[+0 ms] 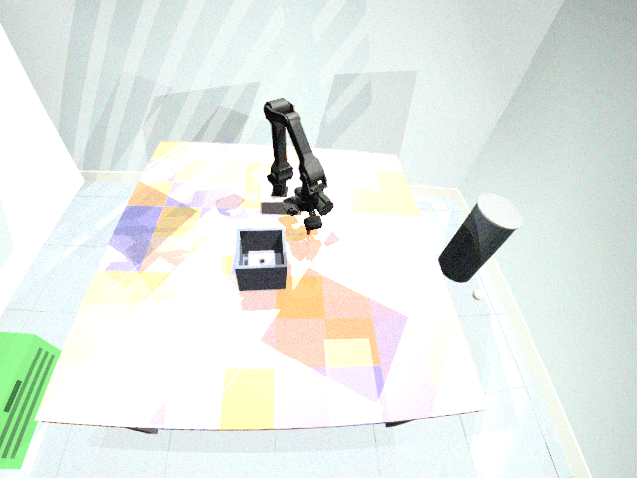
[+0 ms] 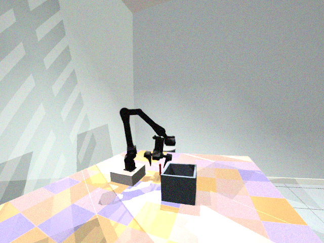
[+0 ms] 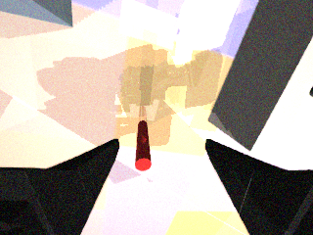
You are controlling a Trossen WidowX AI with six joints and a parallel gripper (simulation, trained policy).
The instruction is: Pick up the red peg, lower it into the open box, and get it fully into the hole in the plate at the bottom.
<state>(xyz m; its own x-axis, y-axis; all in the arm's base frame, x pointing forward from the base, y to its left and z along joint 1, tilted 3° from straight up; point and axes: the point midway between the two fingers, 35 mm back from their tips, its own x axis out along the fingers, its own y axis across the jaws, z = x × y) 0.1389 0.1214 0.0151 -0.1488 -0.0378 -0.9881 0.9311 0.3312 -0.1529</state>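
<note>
My gripper tip is now 20 mm short of the red peg, 20 mm above it and 10 mm to the right of it. Also, from my gripper tip: light plate: 210 mm ahead, 140 mm to the right, 10 mm below.
</note>
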